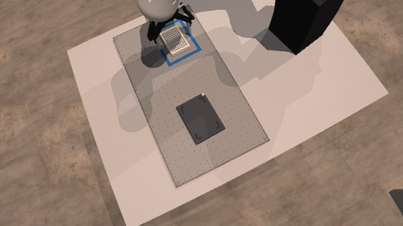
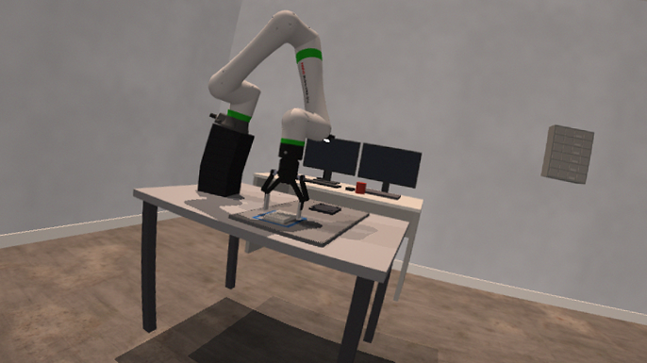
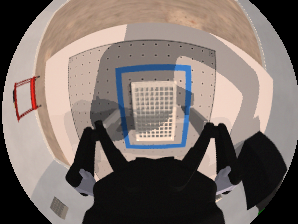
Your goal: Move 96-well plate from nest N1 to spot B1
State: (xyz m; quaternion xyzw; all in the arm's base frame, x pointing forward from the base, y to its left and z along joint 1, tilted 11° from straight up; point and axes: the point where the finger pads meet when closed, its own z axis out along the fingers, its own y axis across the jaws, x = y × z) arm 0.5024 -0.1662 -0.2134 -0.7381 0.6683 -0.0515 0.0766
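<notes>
Right now the white 96-well plate is 2 cm below my hand. Round my hand: dark plate nest N1 (36 cm to the left, 4 cm ahead, 2 cm below).
</notes>
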